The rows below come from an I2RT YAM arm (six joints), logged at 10 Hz.
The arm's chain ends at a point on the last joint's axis. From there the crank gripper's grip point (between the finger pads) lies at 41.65 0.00 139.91 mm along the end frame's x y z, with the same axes.
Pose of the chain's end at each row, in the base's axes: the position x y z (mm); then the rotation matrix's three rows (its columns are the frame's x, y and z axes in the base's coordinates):
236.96 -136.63 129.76; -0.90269 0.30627 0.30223; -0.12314 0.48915 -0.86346; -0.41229 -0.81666 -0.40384
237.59 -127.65 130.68; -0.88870 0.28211 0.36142; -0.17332 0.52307 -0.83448; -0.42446 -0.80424 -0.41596
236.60 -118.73 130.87; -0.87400 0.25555 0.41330; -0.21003 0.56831 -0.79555; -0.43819 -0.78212 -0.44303
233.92 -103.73 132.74; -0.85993 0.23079 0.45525; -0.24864 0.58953 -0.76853; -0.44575 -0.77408 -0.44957
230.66 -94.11 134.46; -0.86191 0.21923 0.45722; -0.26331 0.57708 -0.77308; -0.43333 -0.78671 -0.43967
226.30 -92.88 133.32; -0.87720 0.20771 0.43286; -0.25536 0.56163 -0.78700; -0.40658 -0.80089 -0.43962
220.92 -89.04 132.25; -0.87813 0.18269 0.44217; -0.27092 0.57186 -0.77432; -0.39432 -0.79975 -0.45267
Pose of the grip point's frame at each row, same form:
241.65 -262.57 56.09; -0.90269 0.30627 0.30223; -0.12314 0.48915 -0.86346; -0.41229 -0.81666 -0.40384
251.14 -251.62 54.80; -0.88870 0.28211 0.36142; -0.17332 0.52307 -0.83448; -0.42446 -0.80424 -0.41596
258.02 -238.78 50.64; -0.87400 0.25555 0.41330; -0.21003 0.56831 -0.79555; -0.43819 -0.78212 -0.44303
261.80 -221.61 51.28; -0.85993 0.23079 0.45525; -0.24864 0.58953 -0.76853; -0.44575 -0.77408 -0.44957
258.73 -213.24 54.90; -0.86191 0.21923 0.45722; -0.26331 0.57708 -0.77308; -0.43333 -0.78671 -0.43967
250.33 -213.62 54.88; -0.87720 0.20771 0.43286; -0.25536 0.56163 -0.78700; -0.40658 -0.80089 -0.43962
246.21 -208.66 52.49; -0.87813 0.18269 0.44217; -0.27092 0.57186 -0.77432; -0.39432 -0.79975 -0.45267

